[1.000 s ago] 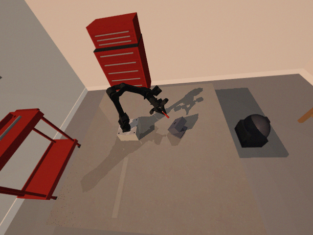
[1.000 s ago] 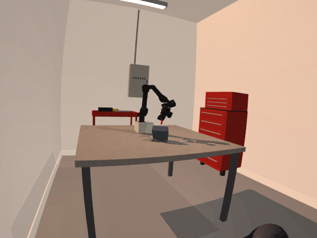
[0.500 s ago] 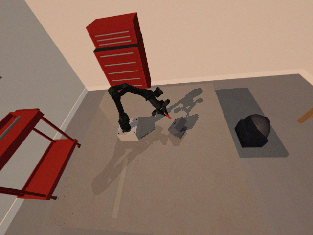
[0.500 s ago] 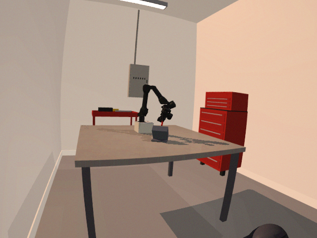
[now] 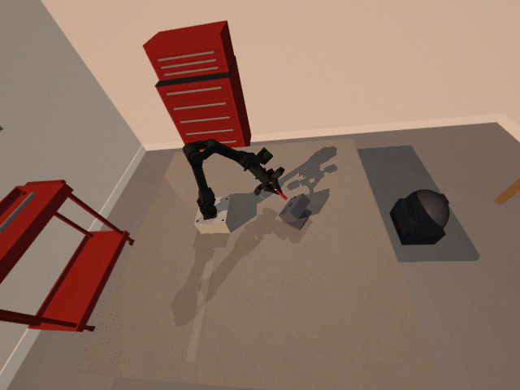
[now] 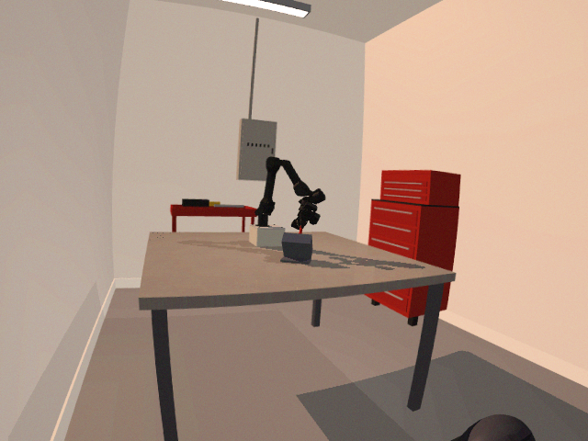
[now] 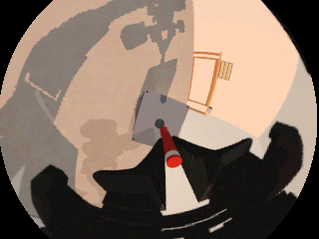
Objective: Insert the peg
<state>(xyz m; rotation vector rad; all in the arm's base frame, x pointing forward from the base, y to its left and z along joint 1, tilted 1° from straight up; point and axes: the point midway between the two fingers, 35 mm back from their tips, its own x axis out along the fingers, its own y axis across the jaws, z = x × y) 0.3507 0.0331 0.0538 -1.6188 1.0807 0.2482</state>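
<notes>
Now: gripper tip 70 mm above the sloped grey panel, 50 mm to the left of it and 50 mm short of it. From my gripper tip the other things lie so: red round peg 10 mm to the left, 10 mm behind, 10 mm above.
</notes>
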